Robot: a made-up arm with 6 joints. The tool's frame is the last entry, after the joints. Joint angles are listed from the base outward. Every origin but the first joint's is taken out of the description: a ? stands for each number. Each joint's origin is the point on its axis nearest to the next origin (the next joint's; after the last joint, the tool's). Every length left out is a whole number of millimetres.
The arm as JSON. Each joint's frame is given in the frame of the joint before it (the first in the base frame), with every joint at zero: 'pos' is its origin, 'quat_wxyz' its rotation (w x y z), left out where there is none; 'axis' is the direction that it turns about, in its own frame. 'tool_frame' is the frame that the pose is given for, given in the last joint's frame.
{
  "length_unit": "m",
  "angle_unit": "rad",
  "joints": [
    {
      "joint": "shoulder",
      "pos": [
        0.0,
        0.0,
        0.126
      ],
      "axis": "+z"
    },
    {
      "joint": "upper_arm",
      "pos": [
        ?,
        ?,
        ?
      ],
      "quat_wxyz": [
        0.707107,
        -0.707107,
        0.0,
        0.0
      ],
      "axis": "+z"
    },
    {
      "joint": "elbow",
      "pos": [
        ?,
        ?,
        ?
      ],
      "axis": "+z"
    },
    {
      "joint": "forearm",
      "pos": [
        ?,
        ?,
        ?
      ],
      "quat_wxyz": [
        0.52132,
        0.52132,
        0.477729,
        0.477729
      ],
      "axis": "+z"
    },
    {
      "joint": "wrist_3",
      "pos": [
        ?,
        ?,
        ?
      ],
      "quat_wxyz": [
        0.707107,
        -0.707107,
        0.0,
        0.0
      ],
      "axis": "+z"
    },
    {
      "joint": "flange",
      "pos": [
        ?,
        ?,
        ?
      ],
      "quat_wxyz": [
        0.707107,
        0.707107,
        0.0,
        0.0
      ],
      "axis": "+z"
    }
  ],
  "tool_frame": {
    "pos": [
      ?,
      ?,
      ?
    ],
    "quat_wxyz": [
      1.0,
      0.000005,
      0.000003,
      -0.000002
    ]
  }
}
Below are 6 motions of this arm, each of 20 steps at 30 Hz.
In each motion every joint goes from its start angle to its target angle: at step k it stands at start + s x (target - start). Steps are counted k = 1, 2, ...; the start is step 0. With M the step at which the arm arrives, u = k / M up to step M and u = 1 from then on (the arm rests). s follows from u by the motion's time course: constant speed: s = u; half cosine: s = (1 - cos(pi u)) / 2; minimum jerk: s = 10 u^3 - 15 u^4 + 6 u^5.
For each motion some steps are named. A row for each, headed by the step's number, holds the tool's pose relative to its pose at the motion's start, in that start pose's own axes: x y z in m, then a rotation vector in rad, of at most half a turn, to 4 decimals.
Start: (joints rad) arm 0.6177 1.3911 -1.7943 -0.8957 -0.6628 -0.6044
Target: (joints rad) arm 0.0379 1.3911 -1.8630 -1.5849 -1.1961 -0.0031
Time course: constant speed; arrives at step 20
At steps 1, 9, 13, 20:
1: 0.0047 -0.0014 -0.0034 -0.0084 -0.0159 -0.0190
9: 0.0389 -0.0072 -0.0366 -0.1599 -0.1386 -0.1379
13: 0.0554 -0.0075 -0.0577 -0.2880 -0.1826 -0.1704
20: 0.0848 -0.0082 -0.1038 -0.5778 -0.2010 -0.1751

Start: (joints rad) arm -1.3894 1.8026 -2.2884 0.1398 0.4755 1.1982
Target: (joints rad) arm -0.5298 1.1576 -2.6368 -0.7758 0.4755 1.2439
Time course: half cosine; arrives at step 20
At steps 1, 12, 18, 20:
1: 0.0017 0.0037 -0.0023 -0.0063 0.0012 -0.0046
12: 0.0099 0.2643 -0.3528 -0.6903 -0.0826 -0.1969
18: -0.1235 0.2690 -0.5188 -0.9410 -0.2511 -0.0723
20: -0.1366 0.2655 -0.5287 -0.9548 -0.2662 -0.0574

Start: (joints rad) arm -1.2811 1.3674 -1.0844 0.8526 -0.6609 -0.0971
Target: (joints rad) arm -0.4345 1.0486 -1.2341 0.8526 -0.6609 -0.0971
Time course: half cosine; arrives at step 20
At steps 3, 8, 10, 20:
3: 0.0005 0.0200 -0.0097 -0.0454 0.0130 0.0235
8: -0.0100 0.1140 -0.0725 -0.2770 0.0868 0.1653
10: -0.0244 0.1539 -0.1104 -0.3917 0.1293 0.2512
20: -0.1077 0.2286 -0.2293 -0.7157 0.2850 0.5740

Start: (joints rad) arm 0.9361 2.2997 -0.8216 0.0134 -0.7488 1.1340
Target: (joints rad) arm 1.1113 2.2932 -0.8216 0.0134 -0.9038 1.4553
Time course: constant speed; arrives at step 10
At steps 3, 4, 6, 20:
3: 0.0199 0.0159 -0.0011 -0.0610 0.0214 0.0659
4: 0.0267 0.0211 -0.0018 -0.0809 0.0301 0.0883
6: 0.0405 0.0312 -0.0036 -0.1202 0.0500 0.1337
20: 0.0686 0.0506 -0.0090 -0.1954 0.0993 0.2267

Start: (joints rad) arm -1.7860 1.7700 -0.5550 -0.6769 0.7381 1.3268
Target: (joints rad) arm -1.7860 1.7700 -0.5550 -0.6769 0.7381 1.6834
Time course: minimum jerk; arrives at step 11
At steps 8, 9, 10, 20:
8: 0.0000 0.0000 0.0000 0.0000 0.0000 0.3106
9: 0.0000 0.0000 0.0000 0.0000 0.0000 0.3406
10: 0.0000 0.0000 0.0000 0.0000 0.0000 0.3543
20: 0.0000 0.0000 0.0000 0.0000 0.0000 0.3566

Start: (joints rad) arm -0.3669 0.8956 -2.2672 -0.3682 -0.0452 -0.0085
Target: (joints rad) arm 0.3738 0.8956 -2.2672 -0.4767 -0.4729 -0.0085
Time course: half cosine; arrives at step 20
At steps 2, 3, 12, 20:
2: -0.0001 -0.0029 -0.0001 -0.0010 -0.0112 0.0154
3: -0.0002 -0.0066 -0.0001 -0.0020 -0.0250 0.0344
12: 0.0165 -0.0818 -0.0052 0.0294 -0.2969 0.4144
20: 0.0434 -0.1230 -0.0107 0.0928 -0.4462 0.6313

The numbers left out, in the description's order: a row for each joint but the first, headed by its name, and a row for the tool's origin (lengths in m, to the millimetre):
upper_arm: 0.0 0.0 0.0
elbow: -0.366 -0.05 0.0
forearm: 0.334 -0.059 0.0
wrist_3: 0.0 0.0 0.0
flange: 0.0 -0.122 0.0
tool: 0.0 0.0 0.0

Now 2 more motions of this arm.
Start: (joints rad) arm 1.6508 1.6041 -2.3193 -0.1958 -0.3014 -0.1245
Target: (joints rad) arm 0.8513 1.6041 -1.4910 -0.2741 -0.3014 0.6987
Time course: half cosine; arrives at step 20
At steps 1, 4, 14, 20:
1: 0.0027 -0.0008 -0.0004 0.0004 0.0058 0.0005
4: 0.0417 -0.0146 -0.0088 0.0112 0.0897 0.0096
14: 0.2599 -0.2174 -0.1968 0.4353 0.6693 0.1572
20: 0.2788 -0.2838 -0.2884 0.6622 0.7745 0.2203

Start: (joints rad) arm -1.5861 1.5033 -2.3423 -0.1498 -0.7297 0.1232
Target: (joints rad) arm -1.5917 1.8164 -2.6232 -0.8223 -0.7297 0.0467
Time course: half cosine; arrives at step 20
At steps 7, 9, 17, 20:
7: 0.0373 0.0146 -0.0087 -0.1224 0.0227 -0.1578
9: 0.0582 0.0224 -0.0154 -0.1898 0.0339 -0.2433
17: 0.1337 0.0473 -0.0492 -0.4320 0.0670 -0.5409
20: 0.1416 0.0496 -0.0536 -0.4577 0.0698 -0.5715

